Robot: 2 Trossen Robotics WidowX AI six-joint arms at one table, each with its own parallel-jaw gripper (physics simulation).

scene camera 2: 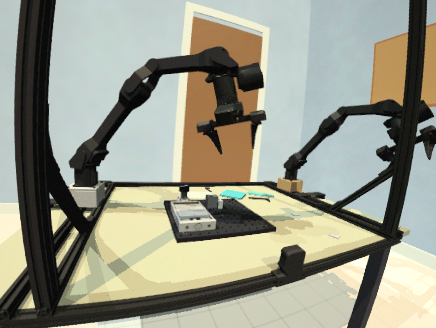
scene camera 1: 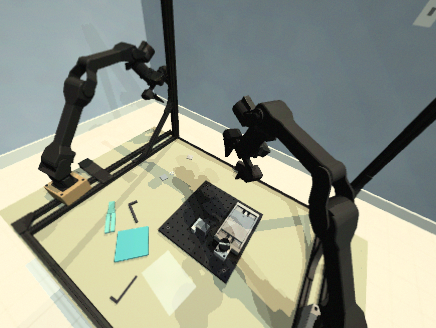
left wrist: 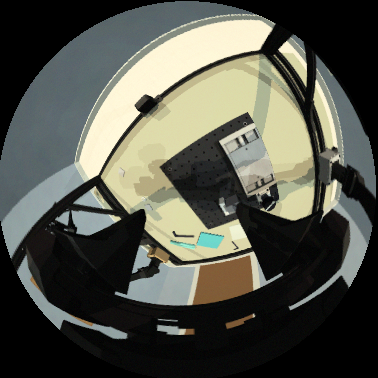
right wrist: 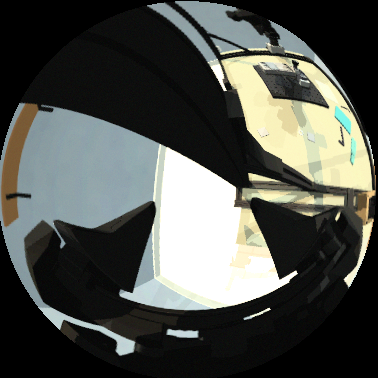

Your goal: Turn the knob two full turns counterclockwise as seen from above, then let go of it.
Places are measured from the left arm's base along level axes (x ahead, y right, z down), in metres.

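Pixels of known places: left gripper, fingertip midpoint: (scene camera 2: 237,151) (scene camera 1: 231,167) (left wrist: 191,211); right gripper, fingertip midpoint: (scene camera 2: 413,165) (right wrist: 204,204); left arm's base at its link origin: (scene camera 2: 85,184) (left wrist: 334,169); right arm's base at its link origin: (scene camera 2: 290,179) (scene camera 1: 65,182) (left wrist: 155,259).
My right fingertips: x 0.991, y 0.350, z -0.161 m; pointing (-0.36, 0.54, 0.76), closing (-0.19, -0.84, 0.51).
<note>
For each thing: its top centre in the pictures, then the offset to it from my right fingertips. "spot": a spot on its surface instead. Level surfaces: height alone.
- black knob at its top centre: (left wrist: 269,205) (scene camera 1: 224,243) (scene camera 2: 184,186) dx -0.656, dy -0.341, dz +0.154 m
- silver stage at its top centre: (left wrist: 252,163) (scene camera 2: 190,209) (scene camera 1: 238,224) dx -0.645, dy -0.231, dz +0.200 m
- black perforated board at its surface level: dz +0.229 m
- small grey block at a spot on its surface: (scene camera 2: 212,201) (scene camera 1: 205,225) spot: dx -0.555, dy -0.316, dz +0.203 m
- turquoise square at a spot on its surface: (scene camera 1: 132,244) (left wrist: 210,241) spot: dx -0.404, dy -0.525, dz +0.232 m
- turquoise tool at its top centre: (scene camera 1: 110,215) (scene camera 2: 261,193) (left wrist: 181,245) dx -0.251, dy -0.517, dz +0.230 m
- pale sheet at its top centre: (scene camera 1: 168,279) (left wrist: 247,229) (scene camera 2: 196,194) dx -0.579, dy -0.514, dz +0.237 m
The black knob (scene camera 1: 223,244) (scene camera 2: 184,190) (left wrist: 268,201) (right wrist: 295,65) stands upright at one end of the silver stage (scene camera 1: 241,223) (scene camera 2: 192,210) (left wrist: 251,161), which lies on the black perforated board (scene camera 1: 184,214) (scene camera 2: 242,223) (left wrist: 190,189) (right wrist: 296,93). My left gripper (scene camera 1: 233,166) (scene camera 2: 237,150) (left wrist: 191,211) is open and empty, pointing down high above the table, well apart from the knob. My right gripper (scene camera 1: 164,92) (right wrist: 204,204) is open and empty, raised far from the board; in scene camera 2 a frame post partly hides it.
A small grey block (scene camera 1: 200,226) (scene camera 2: 212,201) stands on the board near the knob. A turquoise square (scene camera 1: 132,244) (left wrist: 210,240), a turquoise tool (scene camera 1: 110,217), two black hex keys (scene camera 1: 133,211) (scene camera 1: 124,290) and a pale sheet (scene camera 1: 169,282) lie beside the board. Black frame posts (scene camera 1: 170,70) (scene camera 2: 34,150) rise at the table edges.
</note>
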